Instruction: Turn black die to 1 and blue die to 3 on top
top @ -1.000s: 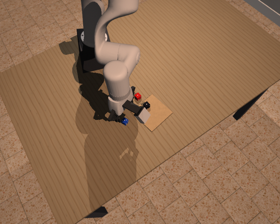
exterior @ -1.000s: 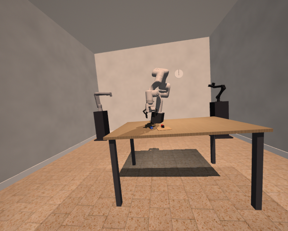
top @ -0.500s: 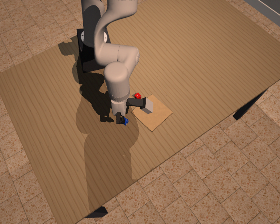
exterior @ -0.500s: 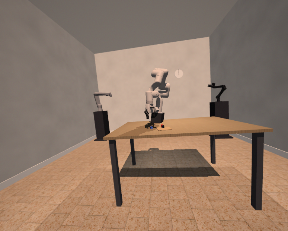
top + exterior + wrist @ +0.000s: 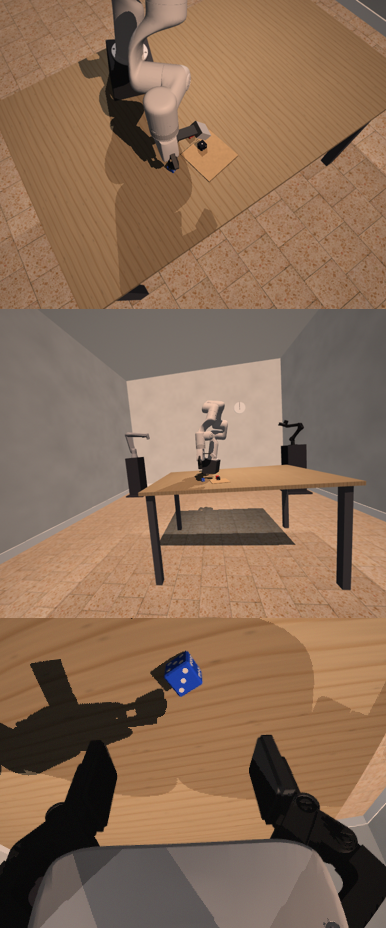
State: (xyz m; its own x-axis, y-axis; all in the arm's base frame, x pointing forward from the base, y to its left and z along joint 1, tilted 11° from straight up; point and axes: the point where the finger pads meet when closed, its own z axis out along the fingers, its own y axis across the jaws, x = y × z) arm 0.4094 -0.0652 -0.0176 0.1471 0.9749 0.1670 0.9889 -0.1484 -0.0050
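My hand is 11 cm above the blue die. The rest, counted from my hand: tan mat 14 cm to the left, 12 cm below, 2 cm ahead; then red die 12 cm to the left, 11 cm below, 8 cm behind; then black die 13 cm to the left, 10 cm below, 2 cm behind.
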